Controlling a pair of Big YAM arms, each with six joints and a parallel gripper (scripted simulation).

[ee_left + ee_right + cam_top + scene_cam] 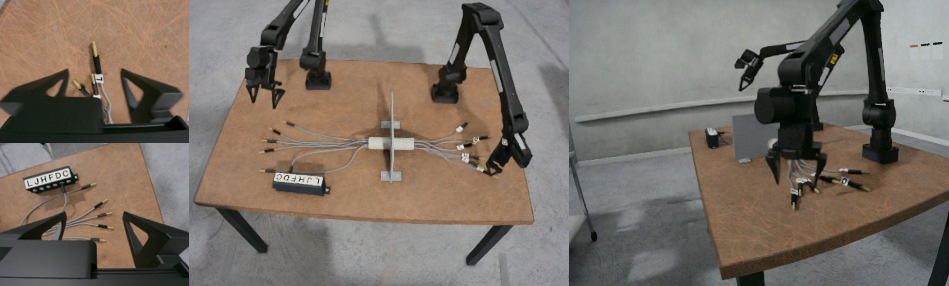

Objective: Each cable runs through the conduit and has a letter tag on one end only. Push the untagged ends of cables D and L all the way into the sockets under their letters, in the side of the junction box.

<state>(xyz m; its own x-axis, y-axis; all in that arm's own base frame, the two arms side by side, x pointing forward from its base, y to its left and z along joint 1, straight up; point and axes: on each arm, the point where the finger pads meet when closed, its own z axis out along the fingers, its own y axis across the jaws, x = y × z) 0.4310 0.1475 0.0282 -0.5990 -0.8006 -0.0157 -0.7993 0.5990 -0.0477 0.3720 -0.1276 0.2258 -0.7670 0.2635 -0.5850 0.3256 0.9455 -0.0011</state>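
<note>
The tagged cable end is 10 mm to the right of my left hand and 50 mm below it.
</note>
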